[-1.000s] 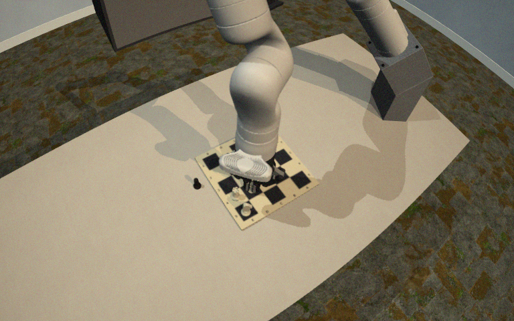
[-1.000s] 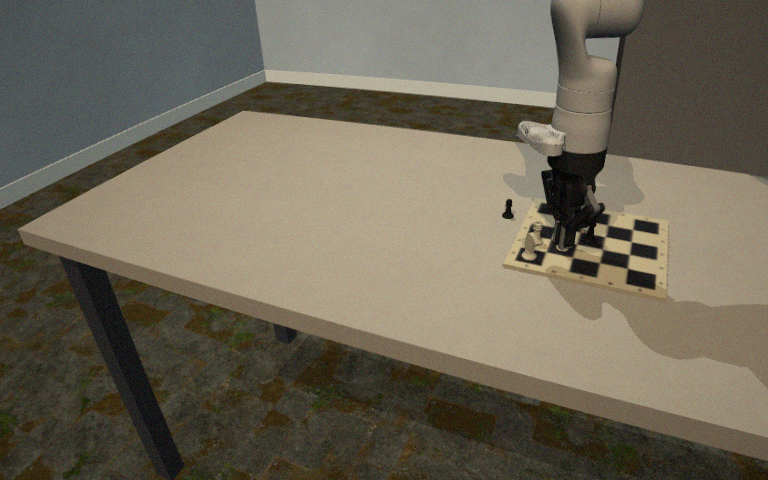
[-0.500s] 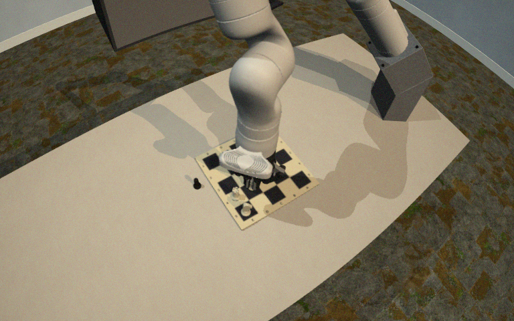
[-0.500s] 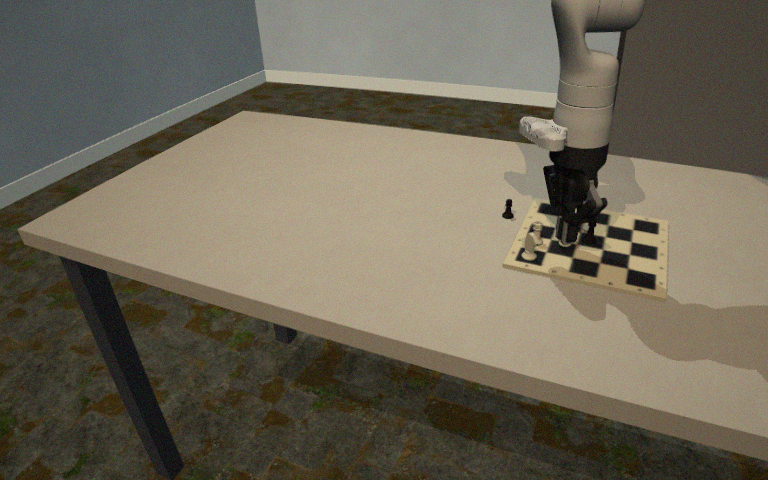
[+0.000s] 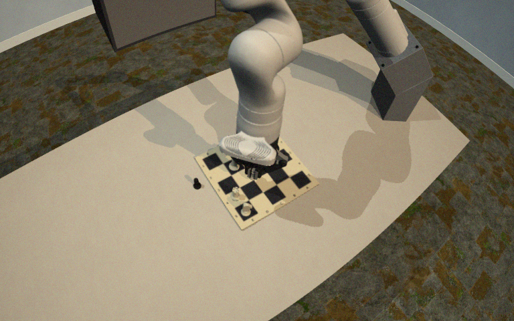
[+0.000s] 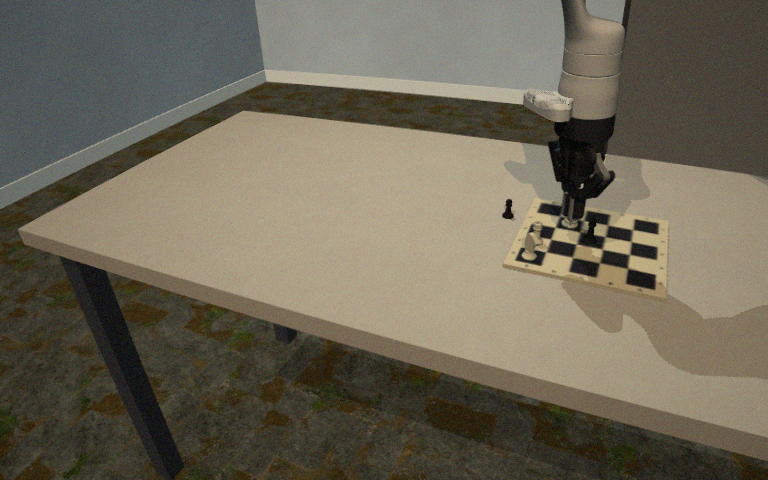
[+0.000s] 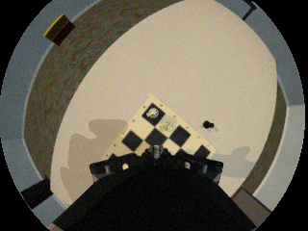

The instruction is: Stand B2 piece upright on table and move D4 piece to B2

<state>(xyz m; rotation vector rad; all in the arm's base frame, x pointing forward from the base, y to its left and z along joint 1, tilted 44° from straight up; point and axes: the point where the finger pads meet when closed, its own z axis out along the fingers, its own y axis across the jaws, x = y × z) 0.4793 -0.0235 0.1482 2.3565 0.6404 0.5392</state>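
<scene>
The chessboard lies 4 cm behind my hand, 2 cm to the right of it and 7 cm below it. The rest, counted from my hand: white king 2 cm behind, 7 cm to the right, 4 cm below; then white pawn 1 cm below; then black pawn 8 cm ahead, 10 cm to the right, 6 cm below.
</scene>
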